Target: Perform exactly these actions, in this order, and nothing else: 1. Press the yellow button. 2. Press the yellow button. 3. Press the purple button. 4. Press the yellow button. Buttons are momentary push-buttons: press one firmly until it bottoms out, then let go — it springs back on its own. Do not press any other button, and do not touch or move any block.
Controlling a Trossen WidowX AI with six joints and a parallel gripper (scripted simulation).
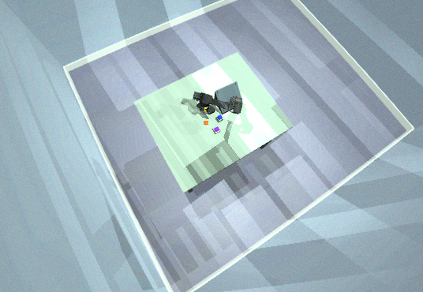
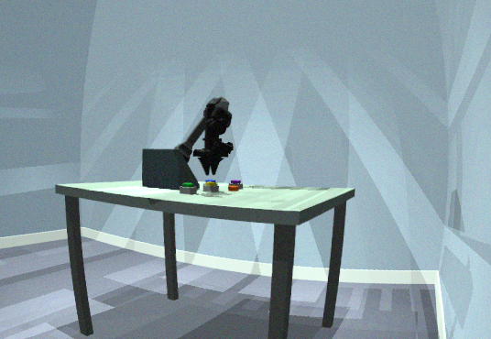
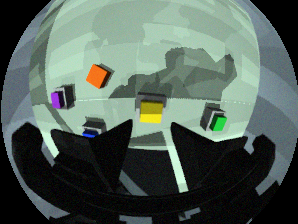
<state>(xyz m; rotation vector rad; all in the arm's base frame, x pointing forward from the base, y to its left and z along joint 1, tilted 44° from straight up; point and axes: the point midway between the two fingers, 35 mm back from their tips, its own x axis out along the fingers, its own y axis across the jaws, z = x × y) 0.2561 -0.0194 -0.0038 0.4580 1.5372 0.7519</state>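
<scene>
The yellow button is 30 mm below my gripper tip. Also, from my gripper tip: green button (150 mm to the right, 30 mm below, 10 mm ahead); then blue button (110 mm to the left, 80 mm behind, 40 mm below); then orange block (100 mm to the left, 60 mm below, 40 mm ahead).
</scene>
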